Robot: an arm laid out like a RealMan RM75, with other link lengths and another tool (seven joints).
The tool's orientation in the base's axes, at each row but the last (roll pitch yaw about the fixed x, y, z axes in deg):
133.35 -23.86 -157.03
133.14 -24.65 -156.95
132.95 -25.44 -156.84
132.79 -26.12 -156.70
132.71 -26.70 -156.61
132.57 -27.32 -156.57
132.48 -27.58 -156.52
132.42 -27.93 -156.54
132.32 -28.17 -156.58
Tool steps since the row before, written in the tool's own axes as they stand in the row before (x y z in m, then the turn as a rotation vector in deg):
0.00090 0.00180 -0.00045 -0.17 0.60 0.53
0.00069 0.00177 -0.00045 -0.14 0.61 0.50
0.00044 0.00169 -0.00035 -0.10 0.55 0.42
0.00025 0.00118 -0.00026 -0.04 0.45 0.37
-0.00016 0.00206 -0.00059 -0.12 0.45 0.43
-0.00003 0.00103 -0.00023 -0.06 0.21 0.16
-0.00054 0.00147 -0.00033 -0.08 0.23 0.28
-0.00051 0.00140 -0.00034 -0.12 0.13 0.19
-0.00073 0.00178 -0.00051 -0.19 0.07 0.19
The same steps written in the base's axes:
-0.00051 0.00077 0.00184 -0.14 0.81 0.00
-0.00031 0.00083 0.00174 -0.15 0.79 0.04
-0.00013 0.00092 0.00152 -0.14 0.68 0.06
-0.00003 0.00065 0.00105 -0.16 0.56 0.05
0.00054 0.00128 0.00164 -0.13 0.62 -0.02
0.00020 0.00066 0.00080 -0.03 0.27 0.01
0.00070 0.00112 0.00091 -0.09 0.36 -0.05
0.00068 0.00105 0.00088 -0.01 0.25 -0.08
0.00098 0.00132 0.00112 0.05 0.22 -0.16

